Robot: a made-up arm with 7 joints.
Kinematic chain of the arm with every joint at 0, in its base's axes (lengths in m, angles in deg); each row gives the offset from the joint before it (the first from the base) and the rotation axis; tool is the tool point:
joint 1: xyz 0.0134 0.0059 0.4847 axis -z
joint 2: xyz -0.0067 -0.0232 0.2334 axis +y
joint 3: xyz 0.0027 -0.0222 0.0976 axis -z
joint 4: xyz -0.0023 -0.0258 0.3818 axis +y
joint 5: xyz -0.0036 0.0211 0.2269 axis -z
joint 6: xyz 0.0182 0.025 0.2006 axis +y
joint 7: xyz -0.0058 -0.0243 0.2 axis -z
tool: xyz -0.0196 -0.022 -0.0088
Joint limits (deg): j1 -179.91..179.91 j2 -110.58..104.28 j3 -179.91..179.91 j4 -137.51..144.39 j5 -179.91..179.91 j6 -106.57..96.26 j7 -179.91..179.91
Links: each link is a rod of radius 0.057 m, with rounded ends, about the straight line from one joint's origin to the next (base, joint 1, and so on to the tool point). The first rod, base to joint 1, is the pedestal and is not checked.
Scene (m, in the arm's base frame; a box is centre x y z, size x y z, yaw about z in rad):
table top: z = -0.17
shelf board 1: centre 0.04 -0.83 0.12 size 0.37 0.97 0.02 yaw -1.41
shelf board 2: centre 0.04 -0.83 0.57 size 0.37 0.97 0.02 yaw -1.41
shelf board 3: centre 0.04 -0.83 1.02 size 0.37 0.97 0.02 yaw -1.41
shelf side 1: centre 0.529 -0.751 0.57 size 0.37 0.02 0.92 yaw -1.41
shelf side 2: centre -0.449 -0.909 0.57 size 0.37 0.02 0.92 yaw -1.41
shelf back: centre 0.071 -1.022 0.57 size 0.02 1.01 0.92 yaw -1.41
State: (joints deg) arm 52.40 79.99 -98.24 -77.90 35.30 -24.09 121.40
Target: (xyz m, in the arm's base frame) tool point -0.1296 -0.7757 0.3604
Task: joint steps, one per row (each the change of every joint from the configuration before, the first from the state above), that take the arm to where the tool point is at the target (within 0.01 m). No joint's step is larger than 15 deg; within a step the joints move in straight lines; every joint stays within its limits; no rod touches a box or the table.
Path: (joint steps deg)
1: -3.95 0.02 1.35 -12.57 -1.78 -6.14 -0.97
2: -3.95 0.03 1.35 -12.57 -1.78 -6.13 -0.97
3: -3.95 0.02 1.36 -12.56 -1.78 -6.14 -0.97
4: 0.62 6.28 -12.88 3.07 -0.32 3.90 0.44
5: 0.61 6.28 -12.87 3.07 -0.32 3.89 0.45
6: 0.62 6.28 -12.87 3.07 -0.32 3.89 0.44
7: 3.32 0.71 4.54 10.27 1.81 3.99 0.71
8: 3.32 0.71 4.55 10.27 1.81 4.00 0.70
9: 3.32 0.71 4.54 10.27 1.81 3.99 0.70

